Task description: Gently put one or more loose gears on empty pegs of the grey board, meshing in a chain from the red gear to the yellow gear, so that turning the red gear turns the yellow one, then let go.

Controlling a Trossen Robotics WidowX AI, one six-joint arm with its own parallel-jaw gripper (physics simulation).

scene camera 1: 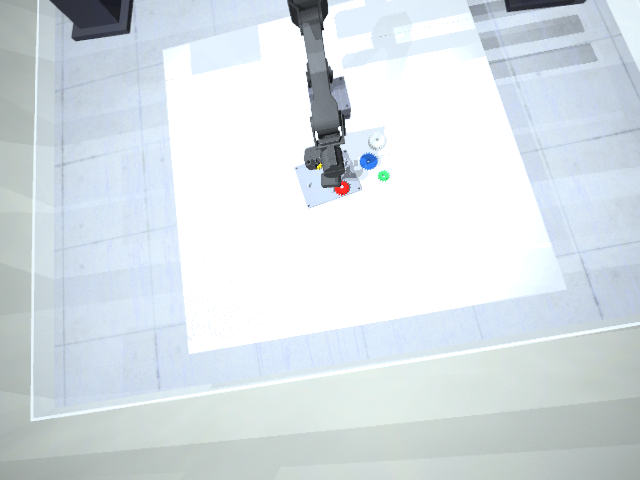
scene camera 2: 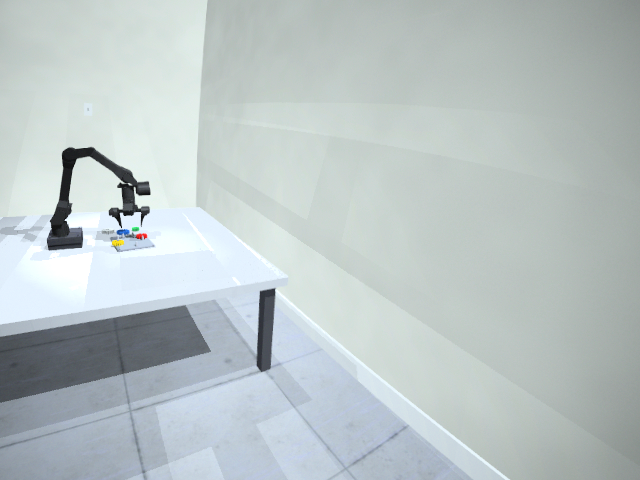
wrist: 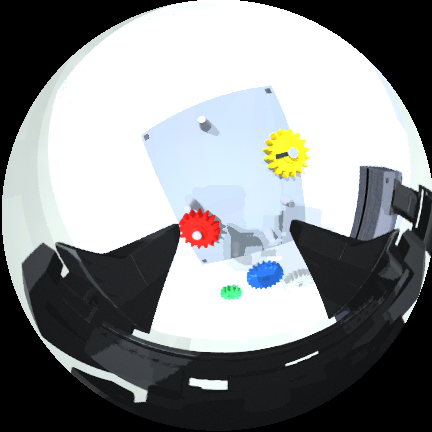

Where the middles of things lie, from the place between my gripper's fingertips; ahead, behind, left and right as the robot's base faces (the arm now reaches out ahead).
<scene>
My hand is 40 mm short of the red gear (wrist: 191, 221), 30 mm to the right of it and 50 mm above it. From my hand the other things lie so: blue gear (wrist: 264, 274) (50 mm behind, 130 mm to the left, 60 mm below); grey board (scene camera 1: 315, 195) (20 mm to the right, 70 mm below); yellow gear (wrist: 281, 141) (60 mm behind, 60 mm to the right, 50 mm below).
</scene>
